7 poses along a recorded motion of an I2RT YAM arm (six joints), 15 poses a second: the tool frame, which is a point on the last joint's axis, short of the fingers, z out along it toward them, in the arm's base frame.
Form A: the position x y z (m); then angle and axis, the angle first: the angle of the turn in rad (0 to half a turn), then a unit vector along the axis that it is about.
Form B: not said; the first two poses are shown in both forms.
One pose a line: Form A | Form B
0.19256 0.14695 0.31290 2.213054 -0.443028 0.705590 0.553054 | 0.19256 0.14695 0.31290 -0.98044 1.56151 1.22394
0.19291 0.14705 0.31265 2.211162 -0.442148 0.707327 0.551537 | 0.19291 0.14705 0.31265 -0.97766 1.56402 1.21954
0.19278 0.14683 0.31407 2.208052 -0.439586 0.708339 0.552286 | 0.19278 0.14683 0.31407 -0.97063 1.56405 1.21948
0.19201 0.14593 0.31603 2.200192 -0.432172 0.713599 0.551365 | 0.19201 0.14593 0.31603 -0.95086 1.57006 1.21311
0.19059 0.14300 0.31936 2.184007 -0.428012 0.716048 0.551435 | 0.19059 0.14300 0.31936 -0.93478 1.56385 1.20434
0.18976 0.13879 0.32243 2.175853 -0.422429 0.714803 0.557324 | 0.18976 0.13879 0.32243 -0.91914 1.55531 1.21266
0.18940 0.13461 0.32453 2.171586 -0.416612 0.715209 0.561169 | 0.18940 0.13461 0.32453 -0.90471 1.55314 1.21863
